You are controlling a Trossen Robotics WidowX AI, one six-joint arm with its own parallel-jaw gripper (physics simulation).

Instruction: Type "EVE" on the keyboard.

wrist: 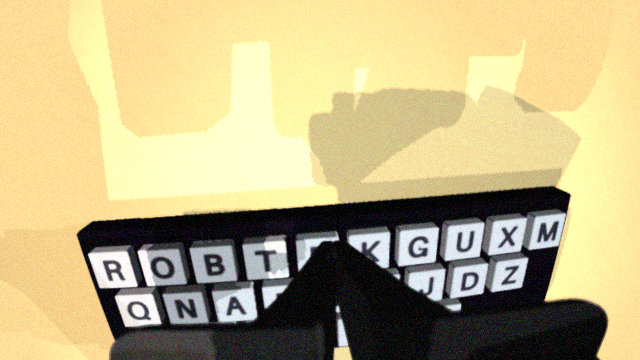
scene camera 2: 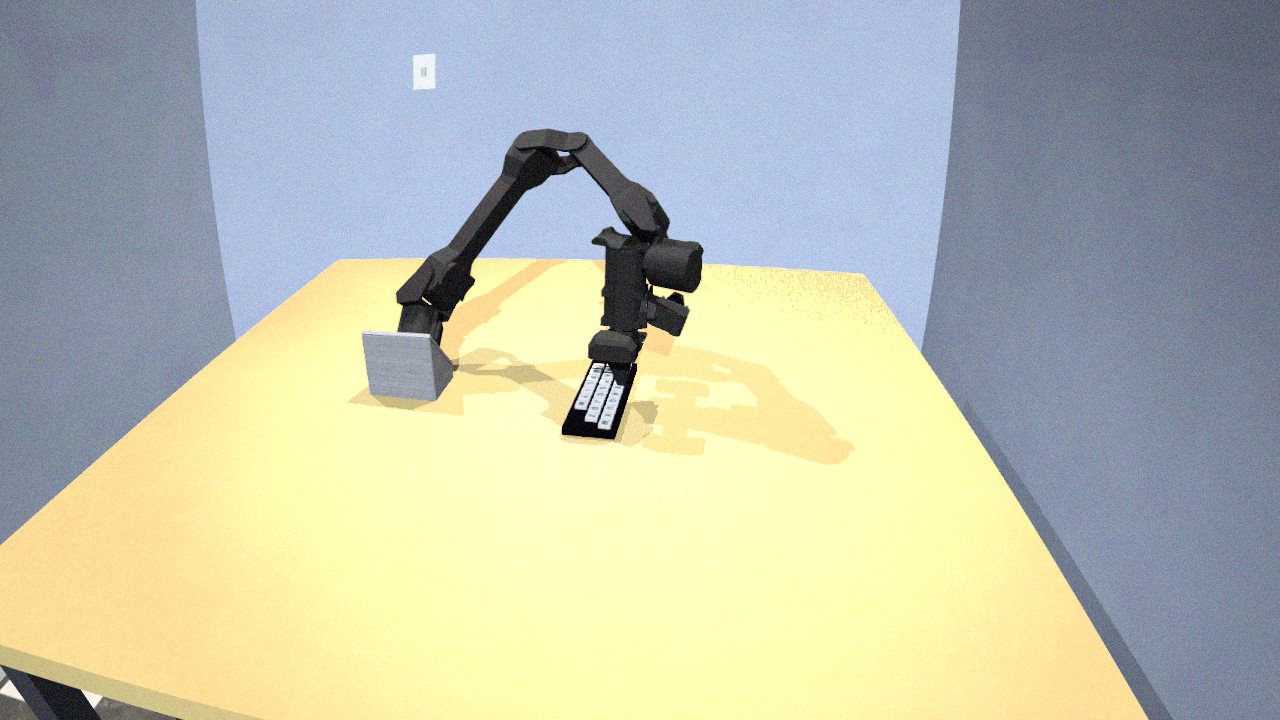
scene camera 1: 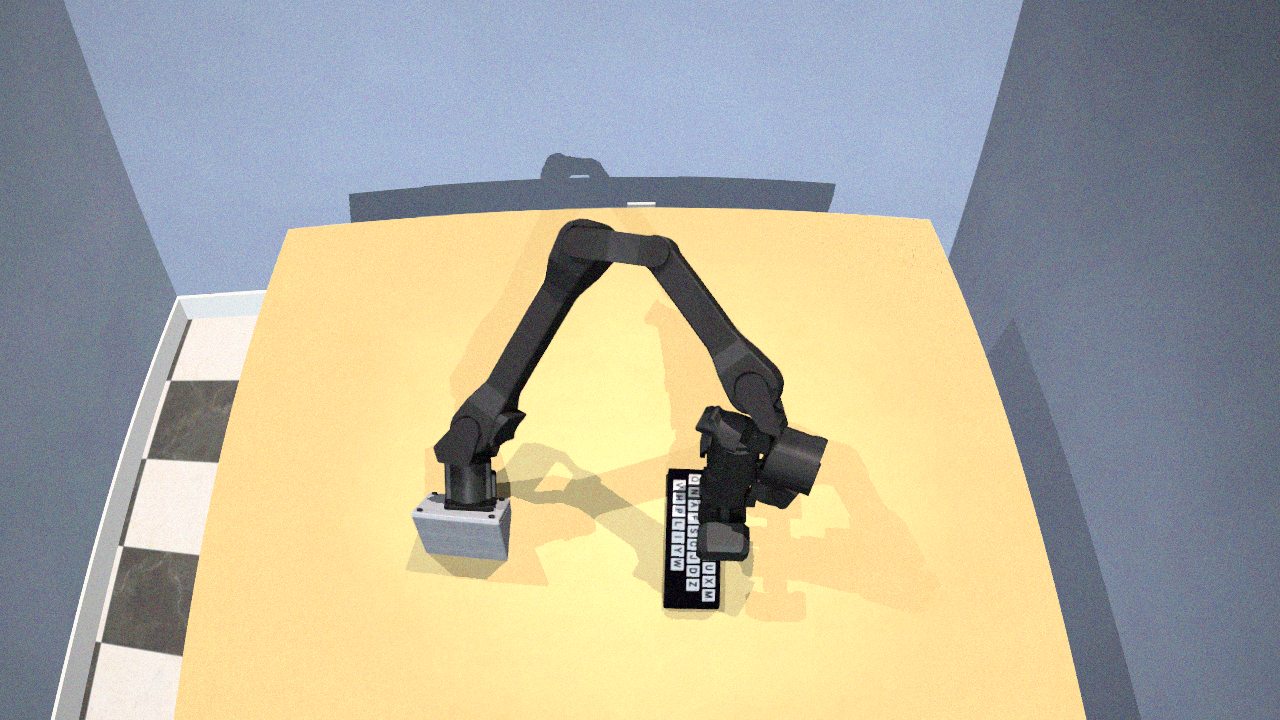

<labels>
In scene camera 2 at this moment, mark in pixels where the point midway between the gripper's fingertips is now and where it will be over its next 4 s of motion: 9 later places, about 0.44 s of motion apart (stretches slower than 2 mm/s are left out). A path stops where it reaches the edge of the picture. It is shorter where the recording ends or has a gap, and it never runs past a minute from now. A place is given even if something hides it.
The gripper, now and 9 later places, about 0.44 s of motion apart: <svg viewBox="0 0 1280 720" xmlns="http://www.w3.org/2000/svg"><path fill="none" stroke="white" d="M621 384L621 387L621 389L621 391L621 393L621 383L604 363L601 360L600 359L600 365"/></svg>
</labels>
